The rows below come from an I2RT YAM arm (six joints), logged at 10 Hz.
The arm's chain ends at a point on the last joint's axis. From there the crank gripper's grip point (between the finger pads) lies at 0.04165 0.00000 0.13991 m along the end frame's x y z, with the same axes.
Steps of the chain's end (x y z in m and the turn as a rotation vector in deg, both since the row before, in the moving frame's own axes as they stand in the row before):
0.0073 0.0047 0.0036 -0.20 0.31 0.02
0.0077 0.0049 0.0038 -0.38 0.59 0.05
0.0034 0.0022 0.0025 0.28 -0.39 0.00
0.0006 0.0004 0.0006 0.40 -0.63 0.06
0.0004 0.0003 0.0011 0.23 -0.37 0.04
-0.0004 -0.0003 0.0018 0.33 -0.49 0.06
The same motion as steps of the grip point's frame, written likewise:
0.0081 0.0052 0.0034 -0.20 0.31 0.02
0.0091 0.0059 0.0034 -0.38 0.59 0.05
0.0024 0.0015 0.0028 0.28 -0.39 0.00
-0.0009 -0.0005 0.0010 0.40 -0.63 0.06
-0.0005 -0.0002 0.0014 0.23 -0.37 0.04
-0.0016 -0.0011 0.0021 0.33 -0.49 0.06

